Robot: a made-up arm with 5 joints. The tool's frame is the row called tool.
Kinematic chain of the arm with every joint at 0, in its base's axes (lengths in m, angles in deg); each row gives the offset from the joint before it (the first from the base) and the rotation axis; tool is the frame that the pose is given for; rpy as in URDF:
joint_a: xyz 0 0 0.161 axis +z
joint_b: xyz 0 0 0 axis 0 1 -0.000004
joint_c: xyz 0.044 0 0.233 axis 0 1 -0.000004
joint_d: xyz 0.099 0 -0.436 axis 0 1 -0.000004
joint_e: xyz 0.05 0 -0.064 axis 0 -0.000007 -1
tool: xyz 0 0 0 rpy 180 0 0
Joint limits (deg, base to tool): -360..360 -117.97..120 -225..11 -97..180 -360..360
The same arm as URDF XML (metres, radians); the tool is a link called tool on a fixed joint. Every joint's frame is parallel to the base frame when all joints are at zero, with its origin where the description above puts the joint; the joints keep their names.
<robot name="arm">
<joint name="joint_a" type="revolute"><parent link="base"/><child link="link1"/><origin xyz="0 0 0.161" rpy="0 0 0"/><axis xyz="0 0 1"/><limit lower="-6.2832" upper="6.2832"/></joint>
<joint name="joint_b" type="revolute"><parent link="link1"/><child link="link2"/><origin xyz="0 0 0" rpy="0 0 0"/><axis xyz="0 1 0"/><limit lower="-2.059" upper="2.0944"/></joint>
<joint name="joint_c" type="revolute"><parent link="link2"/><child link="link3"/><origin xyz="0.044 0 0.233" rpy="0 0 0"/><axis xyz="0 1 0"/><limit lower="-3.927" upper="0.192"/></joint>
<joint name="joint_d" type="revolute"><parent link="link3"/><child link="link4"/><origin xyz="0.099 0 -0.436" rpy="0 0 0"/><axis xyz="0 1 0"/><limit lower="-1.693" upper="3.1416"/></joint>
<joint name="joint_e" type="revolute"><parent link="link4"/><child link="link5"/><origin xyz="0.05 0 -0.064" rpy="0 0 0"/><axis xyz="0 0 -1"/><limit lower="-6.2832" upper="6.2832"/></joint>
<joint name="tool_fixed" type="fixed"><parent link="link5"/><child link="tool"/><origin xyz="0 0 0" rpy="3.1416 0 0"/></joint>
<link name="base"/>
<link name="link1"/>
<link name="link2"/>
<link name="link3"/>
<link name="link4"/>
<link name="link5"/>
<link name="tool"/>
</robot>

